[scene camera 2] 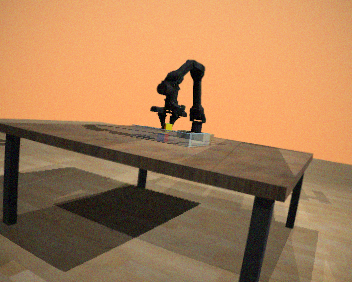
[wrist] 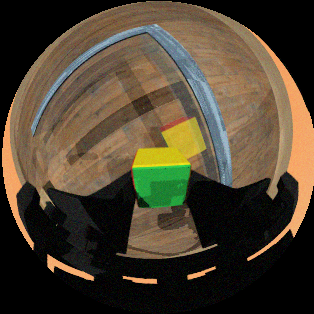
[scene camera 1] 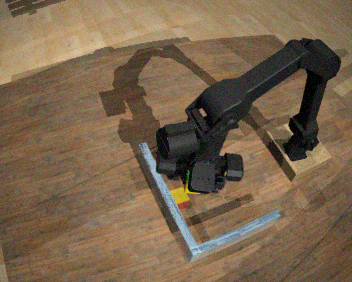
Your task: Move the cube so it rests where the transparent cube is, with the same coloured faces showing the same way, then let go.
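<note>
The cube is between the fingers of my gripper, which is shut on it and holds it above the table. In the wrist view its green face points at the camera, its yellow face shows above the green, and a thin red edge shows at the left. In scene camera 1 the gripper hides most of it. The transparent cube has a yellow face up and a red side, and sits beside the long wall, lower than the held cube. In the wrist view the held cube slightly overlaps its near corner.
A low blue-grey wall forms an L around the transparent cube's area; its long side runs close beside that cube. The arm's wooden base block stands at the right in scene camera 1. Arm shadows lie across the table.
</note>
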